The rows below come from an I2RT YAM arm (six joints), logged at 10 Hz.
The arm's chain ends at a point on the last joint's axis. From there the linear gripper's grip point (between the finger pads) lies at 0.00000 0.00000 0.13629 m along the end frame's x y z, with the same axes.
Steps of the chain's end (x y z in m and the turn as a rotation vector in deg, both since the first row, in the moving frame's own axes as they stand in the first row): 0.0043, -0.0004, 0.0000, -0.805, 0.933, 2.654; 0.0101, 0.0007, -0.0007, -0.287, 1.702, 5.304; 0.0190, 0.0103, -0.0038, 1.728, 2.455, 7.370; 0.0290, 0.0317, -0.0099, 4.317, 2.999, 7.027; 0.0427, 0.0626, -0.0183, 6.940, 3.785, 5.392; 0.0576, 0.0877, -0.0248, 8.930, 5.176, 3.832; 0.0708, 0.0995, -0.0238, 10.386, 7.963, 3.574
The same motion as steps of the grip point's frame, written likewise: 0.0065, 0.0016, 0.0000, -0.805, 0.933, 2.654; 0.0141, 0.0016, -0.0008, -0.287, 1.702, 5.304; 0.0251, 0.0066, -0.0040, 1.728, 2.455, 7.370; 0.0367, 0.0219, -0.0105, 4.317, 2.999, 7.027; 0.0524, 0.0466, -0.0196, 6.940, 3.785, 5.392; 0.0705, 0.0670, -0.0270, 8.930, 5.176, 3.832; 0.0903, 0.0756, -0.0273, 10.386, 7.963, 3.574
